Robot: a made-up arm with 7 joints. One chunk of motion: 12 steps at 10 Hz.
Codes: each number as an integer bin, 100 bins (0 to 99) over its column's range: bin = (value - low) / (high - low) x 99, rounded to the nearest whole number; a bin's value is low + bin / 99 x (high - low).
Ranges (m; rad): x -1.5..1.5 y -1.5..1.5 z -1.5..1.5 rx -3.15..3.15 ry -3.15..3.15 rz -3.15..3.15
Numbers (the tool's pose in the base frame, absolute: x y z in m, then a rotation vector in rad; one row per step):
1: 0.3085 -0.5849 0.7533 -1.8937 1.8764 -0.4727
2: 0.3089 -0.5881 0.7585 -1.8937 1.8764 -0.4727
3: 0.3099 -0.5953 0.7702 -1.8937 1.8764 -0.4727
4: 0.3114 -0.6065 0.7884 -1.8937 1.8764 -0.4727
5: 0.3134 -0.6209 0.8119 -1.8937 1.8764 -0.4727
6: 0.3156 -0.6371 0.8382 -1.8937 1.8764 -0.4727
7: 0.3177 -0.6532 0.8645 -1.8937 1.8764 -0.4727
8: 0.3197 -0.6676 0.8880 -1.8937 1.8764 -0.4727
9: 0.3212 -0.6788 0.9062 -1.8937 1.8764 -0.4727
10: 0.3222 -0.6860 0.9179 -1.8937 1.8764 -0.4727
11: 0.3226 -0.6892 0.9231 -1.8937 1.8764 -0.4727
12: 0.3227 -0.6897 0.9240 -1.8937 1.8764 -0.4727
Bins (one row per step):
1: 60 30 74 20 79 42
2: 60 30 75 20 79 42
3: 60 30 75 20 79 42
4: 60 29 76 20 79 42
5: 60 29 76 20 79 42
6: 60 28 77 20 79 42
7: 60 28 78 20 79 42
8: 60 27 79 20 79 42
9: 60 27 79 20 79 42
10: 60 27 80 20 79 42
11: 60 27 80 20 79 42
12: 60 27 80 20 79 42

